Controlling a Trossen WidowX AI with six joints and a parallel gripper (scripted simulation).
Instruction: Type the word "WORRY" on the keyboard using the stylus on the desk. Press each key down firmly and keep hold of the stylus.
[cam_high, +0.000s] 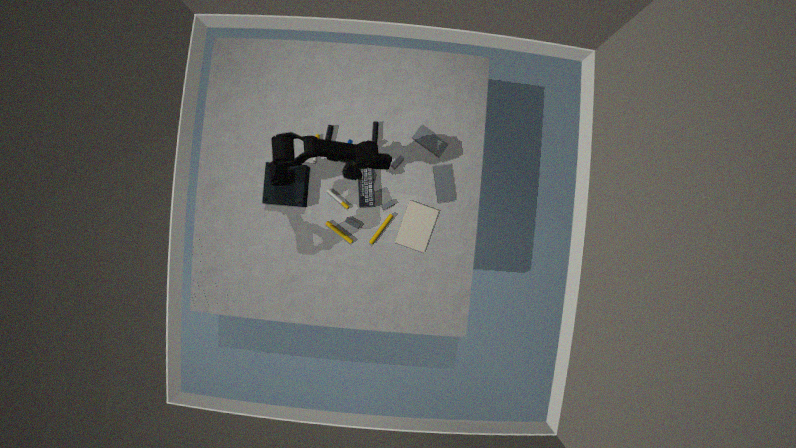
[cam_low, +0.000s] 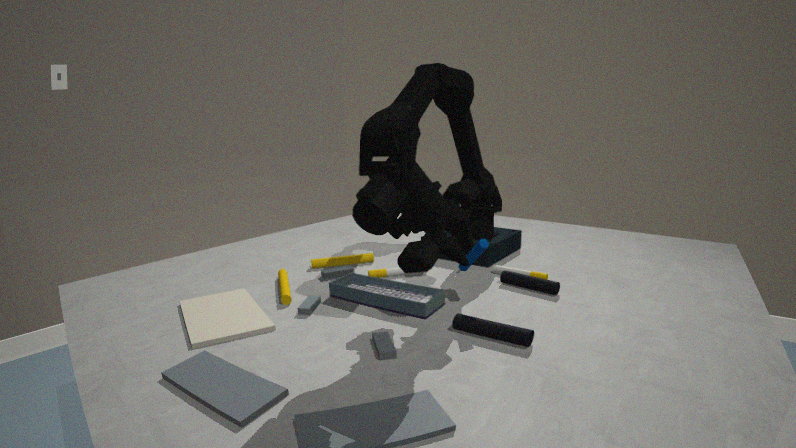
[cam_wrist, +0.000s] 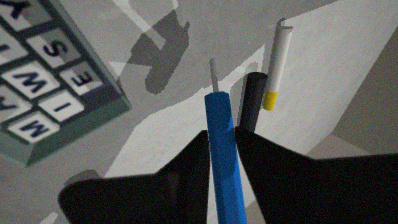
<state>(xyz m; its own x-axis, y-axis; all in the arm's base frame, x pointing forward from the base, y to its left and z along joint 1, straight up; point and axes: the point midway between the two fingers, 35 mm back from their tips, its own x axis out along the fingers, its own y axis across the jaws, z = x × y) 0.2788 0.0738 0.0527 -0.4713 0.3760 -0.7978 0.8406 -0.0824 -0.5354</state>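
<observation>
Now: gripper tip 10 mm past the blue stylus, 10 mm to the left of it and 10 mm above it. From my gripper tip the other things lie so: cream notepad 290 mm ahead, 310 mm to the right, 70 mm below.
</observation>
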